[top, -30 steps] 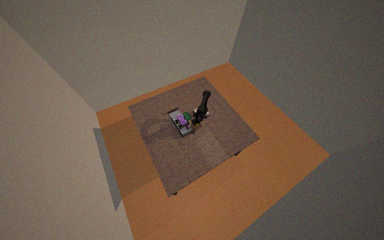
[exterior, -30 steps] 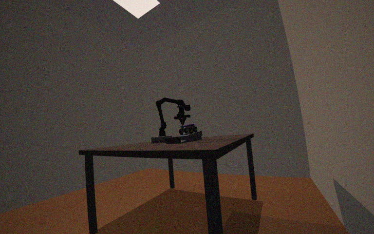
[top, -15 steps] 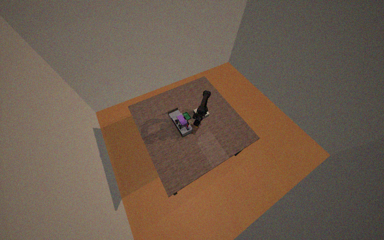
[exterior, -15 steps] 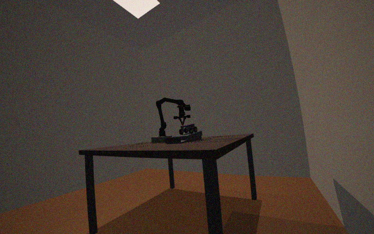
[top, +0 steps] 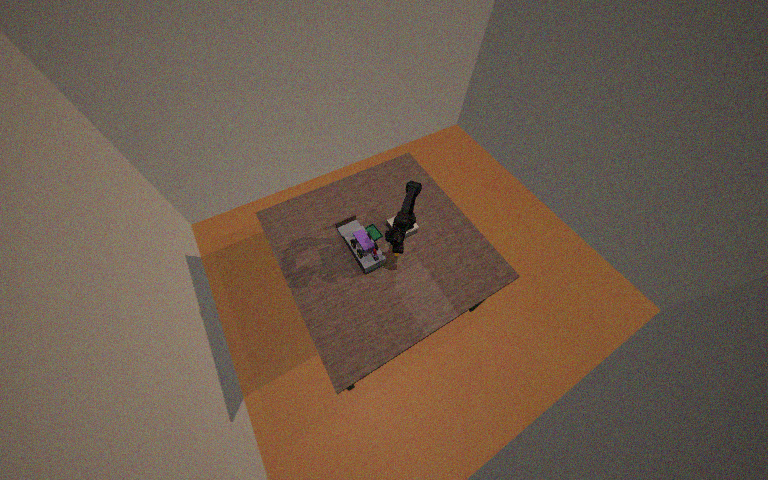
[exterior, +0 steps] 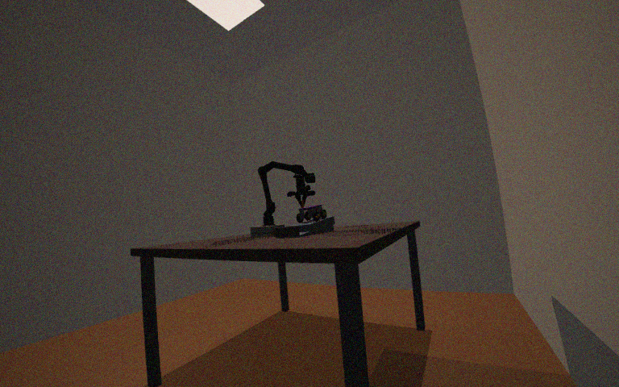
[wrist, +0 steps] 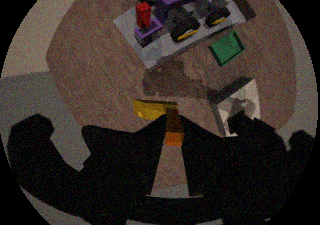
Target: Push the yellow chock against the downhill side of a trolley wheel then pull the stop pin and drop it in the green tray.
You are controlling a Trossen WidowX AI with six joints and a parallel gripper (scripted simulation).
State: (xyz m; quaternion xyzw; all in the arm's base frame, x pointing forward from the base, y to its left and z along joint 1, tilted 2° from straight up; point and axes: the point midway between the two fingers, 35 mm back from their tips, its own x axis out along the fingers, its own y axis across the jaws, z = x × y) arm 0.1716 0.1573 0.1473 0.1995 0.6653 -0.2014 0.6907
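Now: the yellow chock 20 mm to the left of my gripper tip, 10 mm below it and 10 mm ahead of it. Also, from my gripper tip: red-headed stop pin 130 mm ahead, 40 mm below, 30 mm to the right; purple trolley 160 mm ahead, 130 mm to the right, 60 mm below; grey ramp 160 mm ahead, 140 mm to the right, 130 mm below.
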